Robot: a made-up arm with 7 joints. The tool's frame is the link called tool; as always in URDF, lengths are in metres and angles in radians. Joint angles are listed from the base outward.
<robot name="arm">
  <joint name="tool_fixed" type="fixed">
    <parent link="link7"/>
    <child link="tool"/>
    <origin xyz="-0.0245 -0.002 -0.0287" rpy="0 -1.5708 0"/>
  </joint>
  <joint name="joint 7" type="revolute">
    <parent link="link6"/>
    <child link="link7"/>
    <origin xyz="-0.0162 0.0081 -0.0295" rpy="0 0 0"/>
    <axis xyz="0 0 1"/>
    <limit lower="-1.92" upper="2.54"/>
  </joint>
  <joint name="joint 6" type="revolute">
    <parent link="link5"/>
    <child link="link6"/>
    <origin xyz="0.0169 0.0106 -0.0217" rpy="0 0 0"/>
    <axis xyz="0 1 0"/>
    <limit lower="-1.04" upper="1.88"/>
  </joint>
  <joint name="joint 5" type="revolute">
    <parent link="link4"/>
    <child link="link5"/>
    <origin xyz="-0.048 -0.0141 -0.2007" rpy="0 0 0"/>
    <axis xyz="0 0 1"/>
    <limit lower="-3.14" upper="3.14"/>
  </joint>
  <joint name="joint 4" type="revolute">
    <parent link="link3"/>
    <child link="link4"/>
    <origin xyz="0.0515 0.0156 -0.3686" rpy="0 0 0"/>
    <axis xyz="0 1 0"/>
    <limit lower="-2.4" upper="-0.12"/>
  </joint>
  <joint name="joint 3" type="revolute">
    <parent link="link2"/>
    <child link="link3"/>
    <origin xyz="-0.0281 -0.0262 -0.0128" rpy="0 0 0"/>
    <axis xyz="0 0 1"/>
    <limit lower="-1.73" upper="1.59"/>
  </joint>
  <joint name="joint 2" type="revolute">
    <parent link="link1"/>
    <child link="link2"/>
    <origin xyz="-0.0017 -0.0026 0.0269" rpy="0 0 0"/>
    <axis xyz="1 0 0"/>
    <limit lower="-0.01" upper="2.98"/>
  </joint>
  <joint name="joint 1" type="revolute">
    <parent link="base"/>
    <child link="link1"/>
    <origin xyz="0.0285 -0.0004 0.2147" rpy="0 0 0"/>
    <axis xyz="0 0.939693 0.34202"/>
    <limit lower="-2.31" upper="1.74"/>
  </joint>
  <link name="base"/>
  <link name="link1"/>
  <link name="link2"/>
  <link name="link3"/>
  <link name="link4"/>
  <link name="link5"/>
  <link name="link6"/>
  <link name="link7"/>
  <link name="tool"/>
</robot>
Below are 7 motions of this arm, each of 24 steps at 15 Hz.
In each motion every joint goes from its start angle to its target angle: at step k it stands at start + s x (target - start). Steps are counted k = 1, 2, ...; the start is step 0. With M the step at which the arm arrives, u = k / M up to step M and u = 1 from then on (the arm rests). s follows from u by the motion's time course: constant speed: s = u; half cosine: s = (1 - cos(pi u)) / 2; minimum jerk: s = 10 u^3 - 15 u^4 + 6 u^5.
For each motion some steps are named. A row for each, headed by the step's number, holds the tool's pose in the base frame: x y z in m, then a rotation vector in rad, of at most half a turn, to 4 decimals.
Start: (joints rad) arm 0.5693 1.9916 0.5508 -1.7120 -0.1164 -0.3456 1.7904
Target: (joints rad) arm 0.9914 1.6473 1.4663 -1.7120 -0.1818 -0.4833 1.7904
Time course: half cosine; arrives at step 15
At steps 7, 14, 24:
7: 0.3113 0.3413 0.3999 0.7679 2.9681 0.4183
14: 0.2218 0.3662 0.4620 0.5923 2.7236 0.4948
24: 0.2196 0.3665 0.4633 0.5880 2.7189 0.4982

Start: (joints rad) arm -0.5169 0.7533 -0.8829 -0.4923 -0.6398 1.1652 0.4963
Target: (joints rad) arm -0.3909 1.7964 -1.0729 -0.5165 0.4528 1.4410 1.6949
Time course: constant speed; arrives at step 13
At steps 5, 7, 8, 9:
5: 0.2505 0.5062 -0.0241 1.6730 -1.1347 -1.1373
7: 0.2087 0.5537 0.0428 2.0008 -1.1139 -0.9497
8: 0.1875 0.5726 0.0789 2.1686 -1.0968 -0.8574
9: 0.1662 0.5883 0.1164 2.3385 -1.0750 -0.7655

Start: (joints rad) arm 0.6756 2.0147 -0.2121 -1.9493 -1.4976 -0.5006 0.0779
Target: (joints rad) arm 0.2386 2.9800 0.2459 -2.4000 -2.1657 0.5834 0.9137
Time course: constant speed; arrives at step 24
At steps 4, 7, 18, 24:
4: 0.2914 0.3307 0.1863 1.6575 -0.4474 2.4375
7: 0.3228 0.2853 0.2389 1.3683 -0.5572 2.4624
18: 0.3287 0.0826 0.3807 0.6935 -0.6966 2.0070
24: 0.2784 -0.0173 0.4113 0.6867 -0.6976 1.5694

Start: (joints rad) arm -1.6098 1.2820 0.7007 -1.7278 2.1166 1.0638 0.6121
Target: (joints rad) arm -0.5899 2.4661 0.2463 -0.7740 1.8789 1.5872 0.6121
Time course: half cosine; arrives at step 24
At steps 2, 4, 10, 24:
2: 0.1219 0.2833 0.5410 1.8657 1.8255 -0.4199
4: 0.1219 0.2962 0.5427 1.7868 1.9468 -0.4797
10: 0.0991 0.3656 0.5549 1.1391 2.5959 -0.8340
24: -0.0231 0.3476 0.6703 0.7969 -2.6377 1.0689

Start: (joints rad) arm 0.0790 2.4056 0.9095 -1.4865 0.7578 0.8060 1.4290
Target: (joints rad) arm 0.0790 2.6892 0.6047 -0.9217 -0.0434 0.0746 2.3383
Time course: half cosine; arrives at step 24
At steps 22, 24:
22: 0.2469 0.1461 0.7983 0.0211 2.2977 0.1873
24: 0.2467 0.1455 0.7993 0.0228 2.3015 0.1947

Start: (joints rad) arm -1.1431 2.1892 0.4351 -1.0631 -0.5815 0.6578 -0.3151
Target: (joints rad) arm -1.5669 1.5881 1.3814 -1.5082 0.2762 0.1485 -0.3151
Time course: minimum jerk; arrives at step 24
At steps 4, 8, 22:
4: -0.1686 0.4063 0.6337 -2.6178 0.8918 1.1989
8: -0.1678 0.4278 0.6077 -2.2993 1.0502 0.9739
22: -0.1161 0.5187 0.4212 -1.2082 0.6198 -0.1035

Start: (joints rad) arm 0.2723 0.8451 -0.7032 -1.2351 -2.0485 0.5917 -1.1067
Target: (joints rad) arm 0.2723 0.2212 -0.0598 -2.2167 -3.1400 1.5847 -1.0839
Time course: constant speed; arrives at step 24
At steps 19, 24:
19: 0.1456 0.0196 -0.1033 1.7027 0.9093 -1.7639
24: 0.1360 -0.0048 -0.0765 1.9596 0.8495 -1.1692

